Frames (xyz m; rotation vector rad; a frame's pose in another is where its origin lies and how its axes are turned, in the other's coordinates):
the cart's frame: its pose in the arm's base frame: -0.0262 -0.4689 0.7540 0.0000 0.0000 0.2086
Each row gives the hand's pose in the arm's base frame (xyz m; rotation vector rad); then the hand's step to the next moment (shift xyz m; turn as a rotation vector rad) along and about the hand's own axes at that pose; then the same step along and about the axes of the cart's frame.
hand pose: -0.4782 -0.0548 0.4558 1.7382 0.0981 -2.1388
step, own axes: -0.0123 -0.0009 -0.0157 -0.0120 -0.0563 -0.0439
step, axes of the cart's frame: 0.0177 0.0049 0.0079 0.0374 0.0613 -0.0090
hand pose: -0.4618 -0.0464 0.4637 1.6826 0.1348 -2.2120
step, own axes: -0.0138 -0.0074 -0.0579 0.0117 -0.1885 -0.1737
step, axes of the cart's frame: 0.0579 0.0149 -0.0046 0.1368 0.1989 -0.0870
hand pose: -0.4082 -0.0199 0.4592 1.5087 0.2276 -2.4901
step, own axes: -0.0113 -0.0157 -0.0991 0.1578 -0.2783 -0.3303
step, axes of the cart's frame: 0.0920 0.0220 -0.0353 0.2026 0.2965 -0.2872
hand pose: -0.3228 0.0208 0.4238 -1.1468 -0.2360 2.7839
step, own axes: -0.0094 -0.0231 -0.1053 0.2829 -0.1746 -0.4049
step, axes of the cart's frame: 0.0870 0.0136 -0.0629 0.1475 0.2335 -0.4452
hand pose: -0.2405 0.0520 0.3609 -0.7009 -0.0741 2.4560
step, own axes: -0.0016 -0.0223 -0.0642 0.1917 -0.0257 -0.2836
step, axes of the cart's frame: 0.0461 0.0017 -0.0500 0.0414 0.0910 -0.3284
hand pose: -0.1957 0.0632 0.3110 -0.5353 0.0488 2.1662
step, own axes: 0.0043 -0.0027 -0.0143 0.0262 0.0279 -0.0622
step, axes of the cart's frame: 0.0052 0.0006 -0.0142 -0.0150 -0.0082 -0.0710
